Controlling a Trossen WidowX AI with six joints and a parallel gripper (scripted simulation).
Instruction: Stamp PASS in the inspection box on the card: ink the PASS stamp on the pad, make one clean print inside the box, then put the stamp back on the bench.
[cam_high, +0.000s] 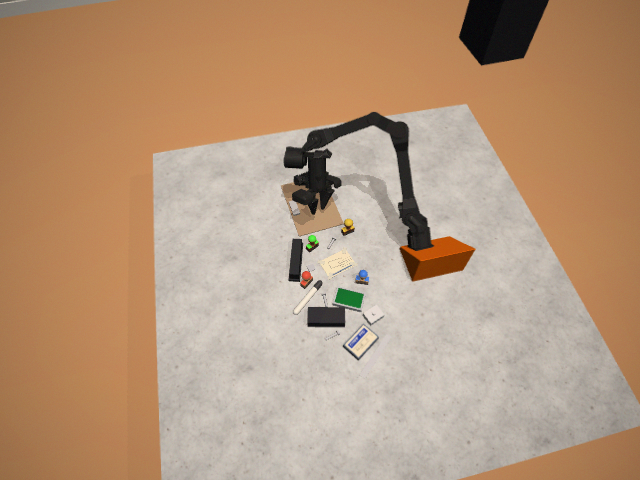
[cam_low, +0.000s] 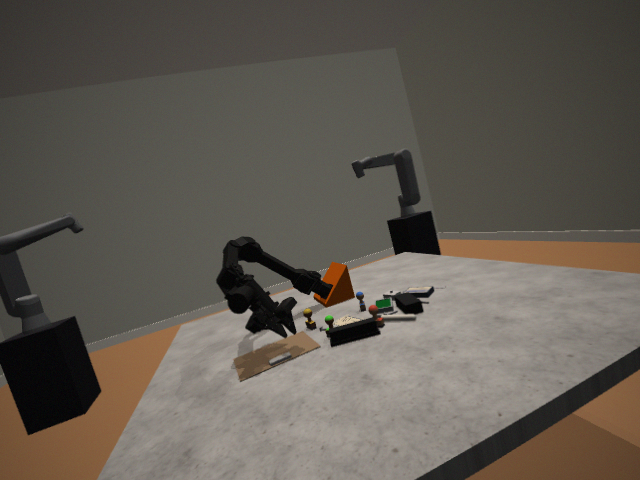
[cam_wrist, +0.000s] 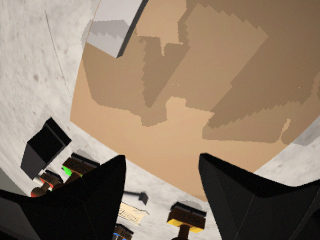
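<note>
The green-knobbed stamp lies 5 cm ahead of my gripper tip, 11 cm to the left of it and 1 cm below it. Round my gripper tip: cream card 1 cm behind, 19 cm to the left, 3 cm below; then yellow stamp 8 cm behind, 9 cm to the left, 1 cm below; then black bar 12 cm ahead, 15 cm to the left, 2 cm below.
</note>
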